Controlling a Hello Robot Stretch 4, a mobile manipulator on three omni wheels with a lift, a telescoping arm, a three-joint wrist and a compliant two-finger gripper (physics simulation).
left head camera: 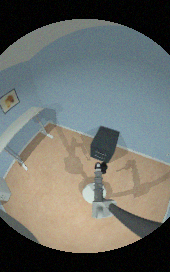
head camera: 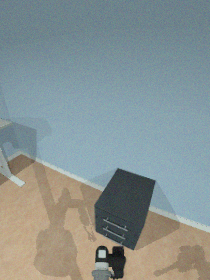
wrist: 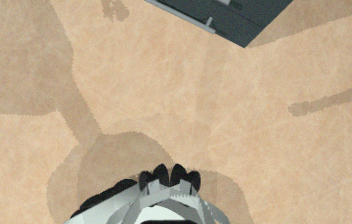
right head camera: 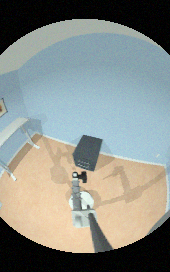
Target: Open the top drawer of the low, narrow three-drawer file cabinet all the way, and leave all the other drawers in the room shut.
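The dark three-drawer file cabinet stands by the blue wall. In the head camera view its front faces me, with silvery bar handles one above another; the top handle is in view. The drawer fronts look flush and shut. In the wrist view a low corner of the front shows at the top, with a bar handle. My gripper points down over the floor in front of the cabinet, apart from the handles. Its fingers are nearly together with nothing between them; the head views hide the fingertips.
A white table stands at the left, its feet on the floor. A framed picture hangs on the left wall. The white skirting runs behind the cabinet. My arm and robot shadows fall across the floor.
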